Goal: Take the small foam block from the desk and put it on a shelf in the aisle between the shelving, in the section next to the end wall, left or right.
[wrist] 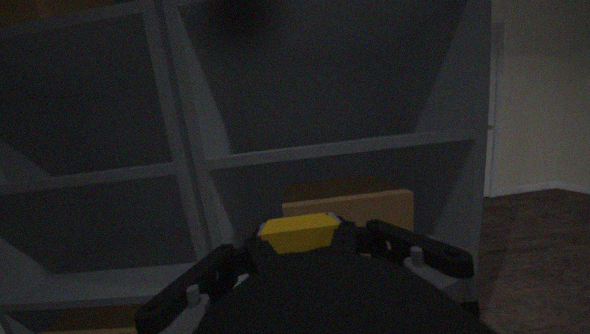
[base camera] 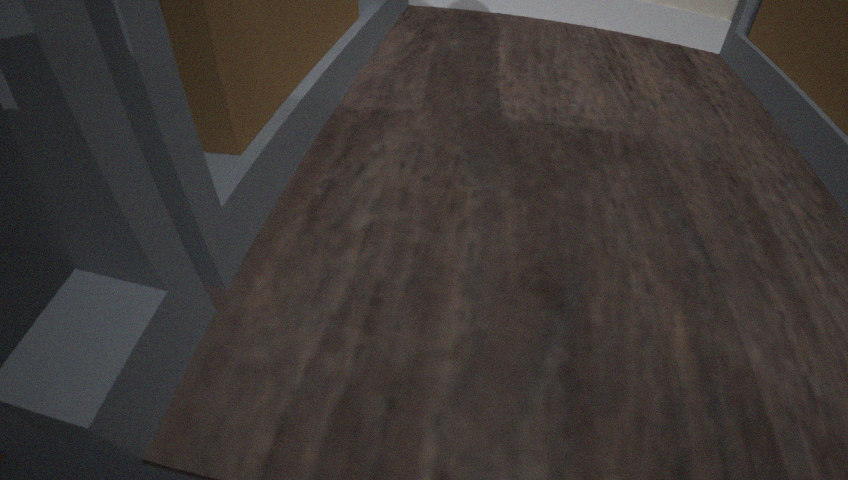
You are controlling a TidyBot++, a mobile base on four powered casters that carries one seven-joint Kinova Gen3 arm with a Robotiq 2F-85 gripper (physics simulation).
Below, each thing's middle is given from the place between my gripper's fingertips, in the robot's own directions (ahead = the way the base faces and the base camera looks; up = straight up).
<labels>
I see my gripper 3 cm to the right of the small yellow foam block [wrist: 302, 233] and 3 cm above it.
</labels>
